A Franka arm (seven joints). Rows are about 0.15 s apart.
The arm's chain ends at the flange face. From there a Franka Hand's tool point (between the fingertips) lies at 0.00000 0.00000 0.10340 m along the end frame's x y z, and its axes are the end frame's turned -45 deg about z.
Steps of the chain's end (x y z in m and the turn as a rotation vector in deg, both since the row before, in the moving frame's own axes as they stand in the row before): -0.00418 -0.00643 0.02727 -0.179 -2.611 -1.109; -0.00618 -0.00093 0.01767 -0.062 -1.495 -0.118; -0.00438 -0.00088 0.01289 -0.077 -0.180 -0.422; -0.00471 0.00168 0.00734 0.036 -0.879 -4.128; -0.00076 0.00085 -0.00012 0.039 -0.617 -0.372; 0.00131 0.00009 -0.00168 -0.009 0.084 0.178; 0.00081 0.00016 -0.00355 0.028 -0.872 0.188; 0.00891 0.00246 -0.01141 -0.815 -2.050 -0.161; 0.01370 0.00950 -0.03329 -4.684 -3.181 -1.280; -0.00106 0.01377 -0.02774 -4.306 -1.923 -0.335; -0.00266 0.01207 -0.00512 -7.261 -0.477 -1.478
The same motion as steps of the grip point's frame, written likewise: -0.00200 -0.01057 0.02716 1.720 -1.973 -1.109; -0.00570 -0.00685 0.01763 1.013 -1.101 -0.118; -0.00280 -0.00385 0.01289 0.073 -0.182 -0.422; -0.00564 -0.00327 0.00733 0.647 -0.596 -4.128; -0.00188 -0.00077 -0.00013 0.464 -0.409 -0.372; 0.00096 0.00111 -0.00168 -0.066 0.053 0.178; -0.00062 -0.00046 -0.00356 0.636 -0.597 0.188; 0.00090 0.00647 -0.01149 0.873 -2.026 -0.161; -0.00703 0.01843 -0.03379 -1.063 -5.561 -1.280; -0.01842 0.01205 -0.02809 -1.685 -4.405 -0.335; -0.02015 0.01541 -0.00595 -4.797 -5.472 -1.478
